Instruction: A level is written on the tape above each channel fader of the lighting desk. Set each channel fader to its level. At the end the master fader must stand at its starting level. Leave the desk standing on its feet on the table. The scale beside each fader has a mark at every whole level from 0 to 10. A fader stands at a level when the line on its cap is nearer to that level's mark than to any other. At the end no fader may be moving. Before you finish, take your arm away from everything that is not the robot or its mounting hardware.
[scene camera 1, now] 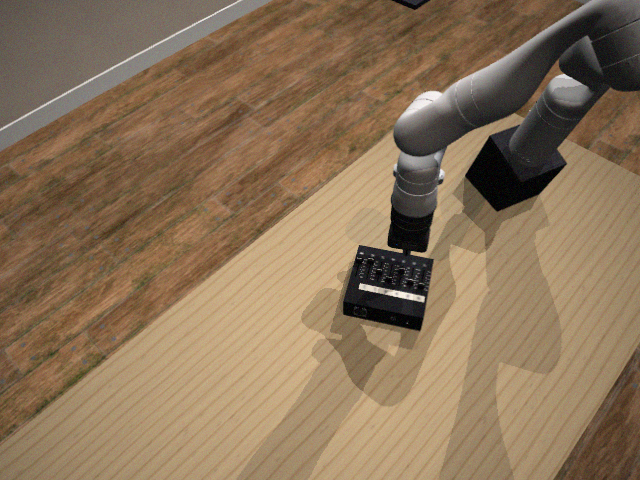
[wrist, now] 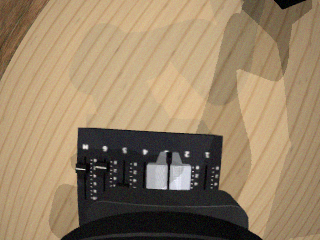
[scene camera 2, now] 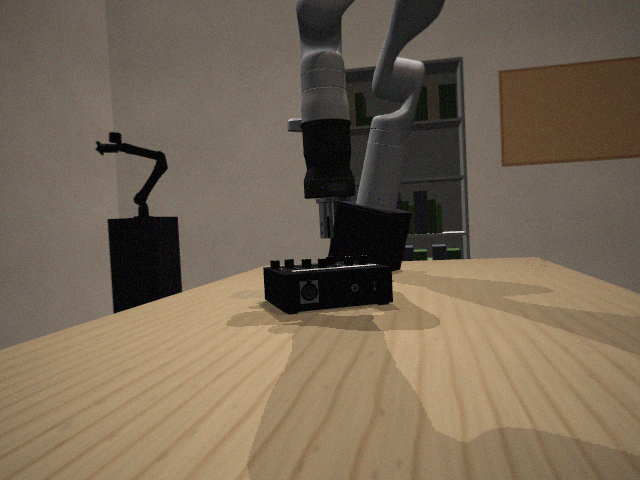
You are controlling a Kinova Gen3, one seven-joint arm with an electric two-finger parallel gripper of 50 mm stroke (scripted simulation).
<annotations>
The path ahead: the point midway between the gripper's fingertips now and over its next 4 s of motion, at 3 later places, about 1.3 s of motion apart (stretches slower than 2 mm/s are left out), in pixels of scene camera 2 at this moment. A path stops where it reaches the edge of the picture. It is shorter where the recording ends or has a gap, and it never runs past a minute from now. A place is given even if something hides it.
The gripper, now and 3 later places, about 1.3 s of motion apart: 327,238; 326,247; 325,252; 327,255
</annotations>
